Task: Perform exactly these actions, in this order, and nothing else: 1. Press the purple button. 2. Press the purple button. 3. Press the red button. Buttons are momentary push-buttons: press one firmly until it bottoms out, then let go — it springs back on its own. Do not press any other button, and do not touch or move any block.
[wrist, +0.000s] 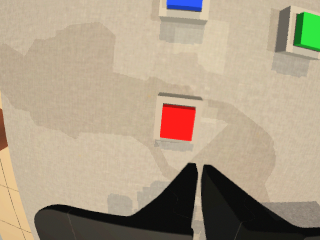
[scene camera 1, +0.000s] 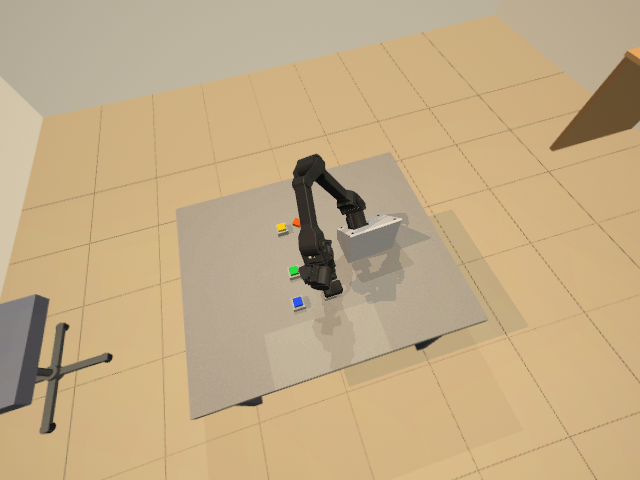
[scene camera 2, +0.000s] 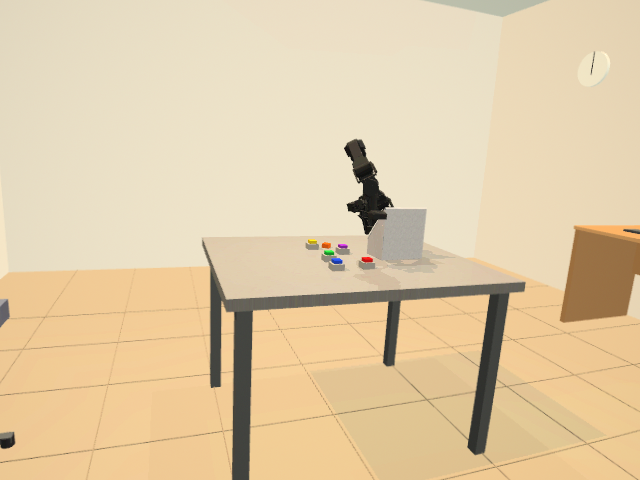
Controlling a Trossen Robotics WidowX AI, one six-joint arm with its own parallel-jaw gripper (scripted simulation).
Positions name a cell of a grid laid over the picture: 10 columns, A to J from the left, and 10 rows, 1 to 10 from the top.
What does my gripper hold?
Nothing.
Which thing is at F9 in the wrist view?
My gripper.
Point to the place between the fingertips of my gripper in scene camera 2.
F5
